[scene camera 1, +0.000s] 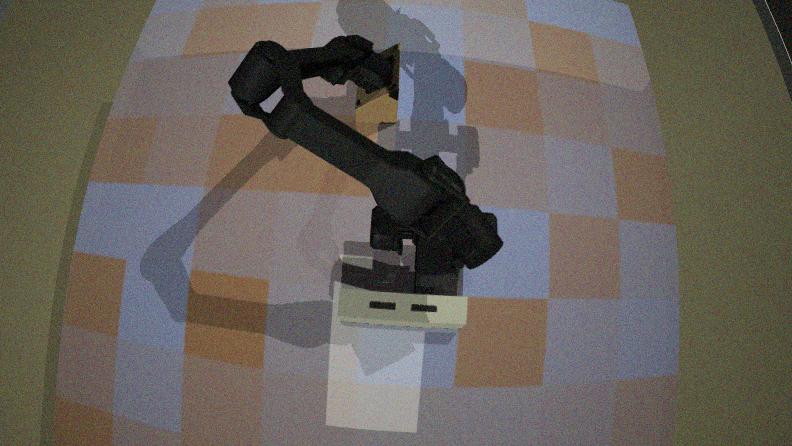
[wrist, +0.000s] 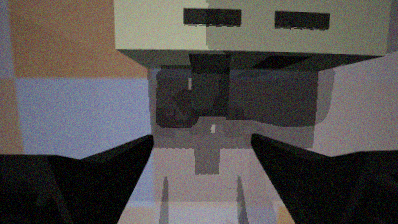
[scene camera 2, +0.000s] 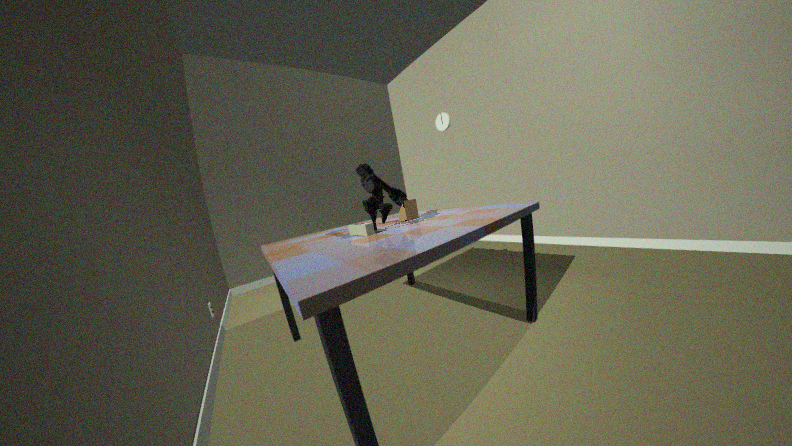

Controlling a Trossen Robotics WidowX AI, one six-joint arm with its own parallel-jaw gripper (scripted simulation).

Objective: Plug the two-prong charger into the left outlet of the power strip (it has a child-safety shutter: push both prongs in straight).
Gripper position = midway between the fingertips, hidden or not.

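I see my gripper (scene camera 1: 429, 254), which is open and holds nothing. The wrist view gives me the gripper (wrist: 202, 139) as well.
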